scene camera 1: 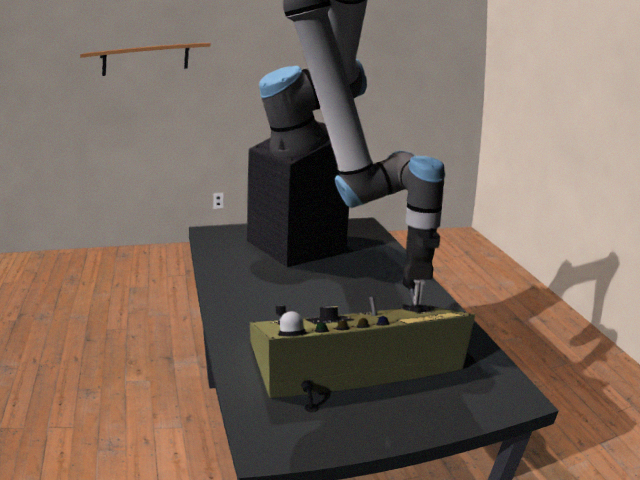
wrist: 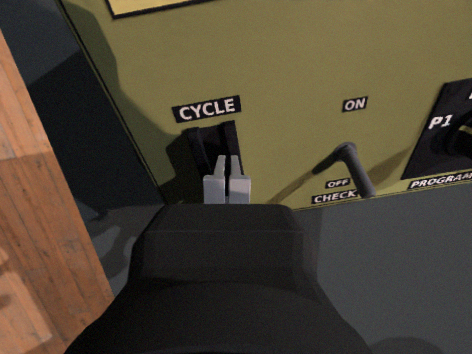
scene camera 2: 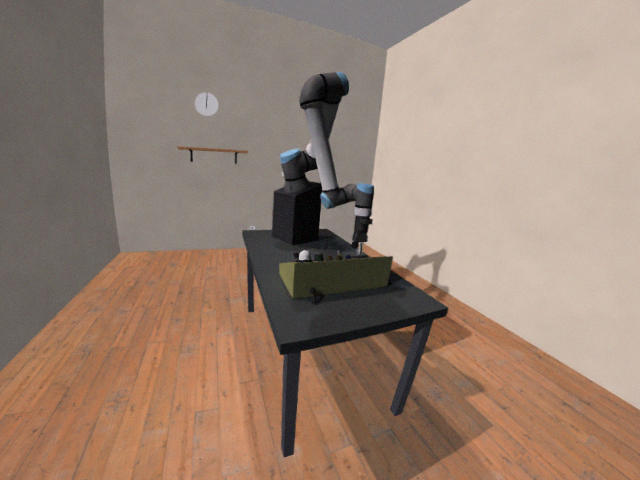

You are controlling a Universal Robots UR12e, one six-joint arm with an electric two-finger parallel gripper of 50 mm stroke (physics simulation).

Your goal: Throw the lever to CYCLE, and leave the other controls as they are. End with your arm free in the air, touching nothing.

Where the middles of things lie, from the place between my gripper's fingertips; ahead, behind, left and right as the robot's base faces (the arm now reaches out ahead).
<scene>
Now: hand 30 mm past the check toggle [wrist: 361, 180], 110 mm to the left of it and 10 mm above it. Also, from my hand: olive control box [scene camera 1: 296, 356]: 60 mm ahead, 180 mm to the right, 20 mm below.
</scene>
